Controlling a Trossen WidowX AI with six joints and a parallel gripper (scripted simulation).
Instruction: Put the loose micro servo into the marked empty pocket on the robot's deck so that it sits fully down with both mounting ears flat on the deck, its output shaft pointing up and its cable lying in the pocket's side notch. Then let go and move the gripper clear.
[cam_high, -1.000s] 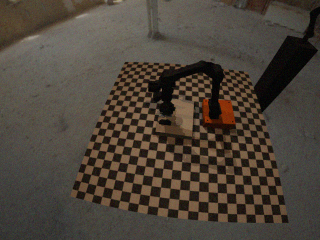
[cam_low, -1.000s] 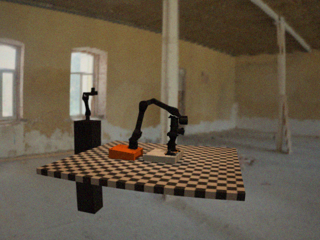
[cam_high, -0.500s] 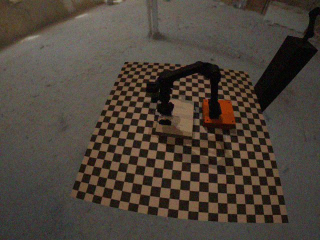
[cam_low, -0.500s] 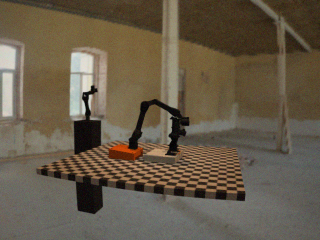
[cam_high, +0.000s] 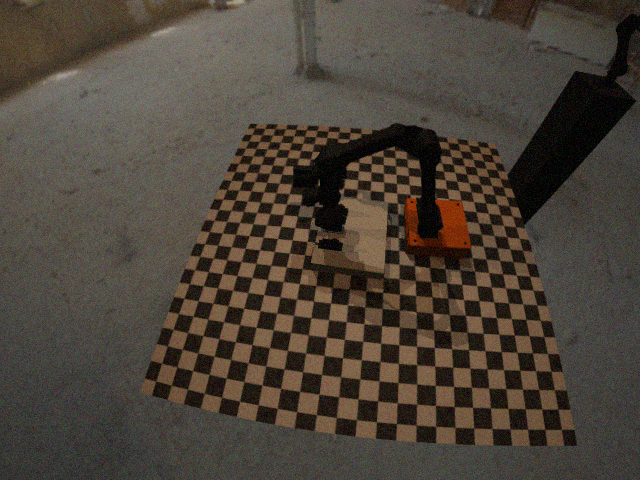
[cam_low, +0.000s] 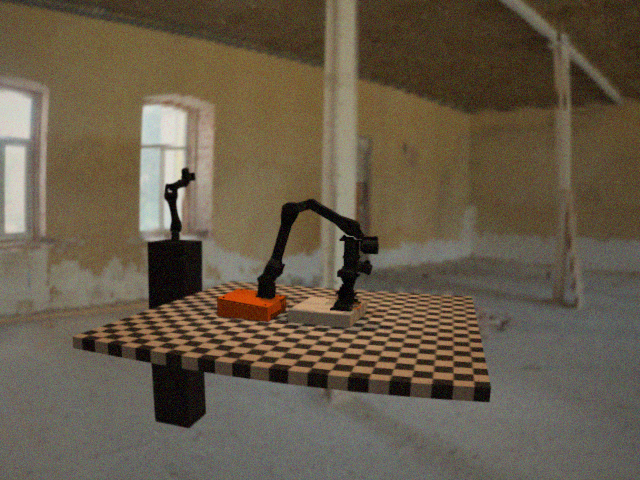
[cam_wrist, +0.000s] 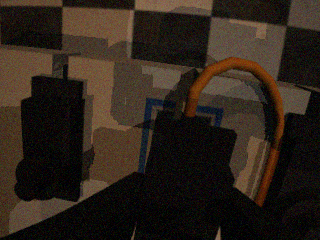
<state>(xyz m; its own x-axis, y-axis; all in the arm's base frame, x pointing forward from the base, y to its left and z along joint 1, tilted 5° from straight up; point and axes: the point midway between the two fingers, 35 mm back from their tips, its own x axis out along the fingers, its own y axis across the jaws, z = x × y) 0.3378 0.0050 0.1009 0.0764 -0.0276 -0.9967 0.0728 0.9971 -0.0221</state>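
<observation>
Now: the deck 12 cm behind my gripper tip, 1 cm to the left of it and 8 cm below it.
</observation>
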